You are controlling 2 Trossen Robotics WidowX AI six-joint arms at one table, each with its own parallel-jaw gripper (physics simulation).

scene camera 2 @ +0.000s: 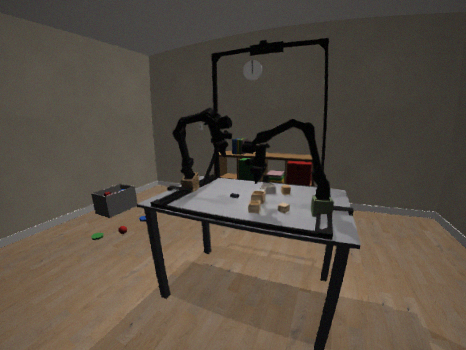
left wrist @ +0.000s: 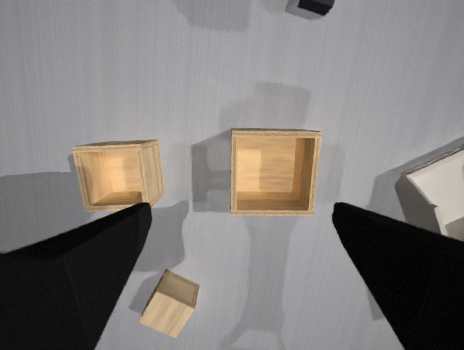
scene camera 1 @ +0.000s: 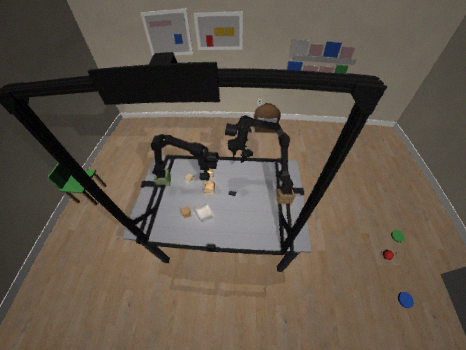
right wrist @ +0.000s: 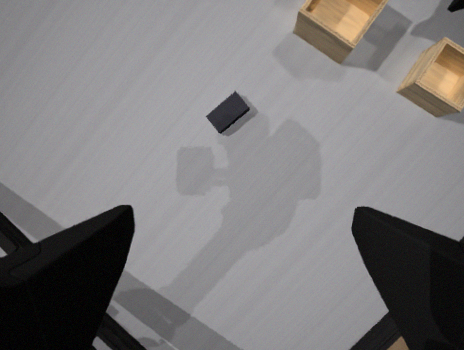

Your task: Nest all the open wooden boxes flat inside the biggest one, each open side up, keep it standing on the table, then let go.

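Frame: origin at the left arm's base, x left, y back, z up, level; centimetres.
Where they show: left gripper, between the fingertips: (scene camera 2: 257,181) (left wrist: 242,211); right gripper, between the fingertips: (scene camera 2: 223,155) (scene camera 1: 237,159) (right wrist: 244,217); left arm's base, origin of its link: (scene camera 2: 322,198) (scene camera 1: 161,174); right arm's base, origin of its link: (scene camera 2: 189,176) (scene camera 1: 286,191).
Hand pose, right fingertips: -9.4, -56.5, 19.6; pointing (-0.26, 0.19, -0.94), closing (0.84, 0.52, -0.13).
Note:
Each offset is from my right fingertips to the top centre of the thing, as dx, dy, dz. Level surfaces: height alone.
The largest visible wooden box {-2.0, +20.9, -22.4} (scene camera 1: 209,188) (scene camera 2: 258,195) (left wrist: 275,212) (right wrist: 322,40) stands open side up mid-table. A smaller open wooden box {+11.8, +20.8, -23.5} (scene camera 1: 210,173) (scene camera 2: 254,207) (left wrist: 153,172) (right wrist: 425,80) stands beside it, apart. A small wooden box {+9.2, +36.3, -24.5} (scene camera 1: 189,178) (scene camera 2: 283,207) (left wrist: 167,312) lies apart; its open side is unclear. Another small wooden block or box {-20.5, +36.9, -23.1} (scene camera 1: 185,212) (scene camera 2: 285,190) sits beside the white container. My left gripper (scene camera 1: 204,175) (scene camera 2: 258,174) (left wrist: 242,211) is open and empty above the largest box. My right gripper (scene camera 1: 241,153) (scene camera 2: 223,149) (right wrist: 244,217) is open and empty, raised high near the table's back edge in scene camera 1.
A white open container {-21.7, +24.6, -23.0} (scene camera 1: 204,212) (scene camera 2: 269,189) (left wrist: 430,190) stands near the largest box. A small black block {-7.3, +4.6, -26.4} (scene camera 1: 232,193) (scene camera 2: 234,195) (left wrist: 316,6) (right wrist: 227,112) lies beyond it on the grey table {dz -28.1} (scene camera 1: 240,225). Black frame rails run along the table edges.

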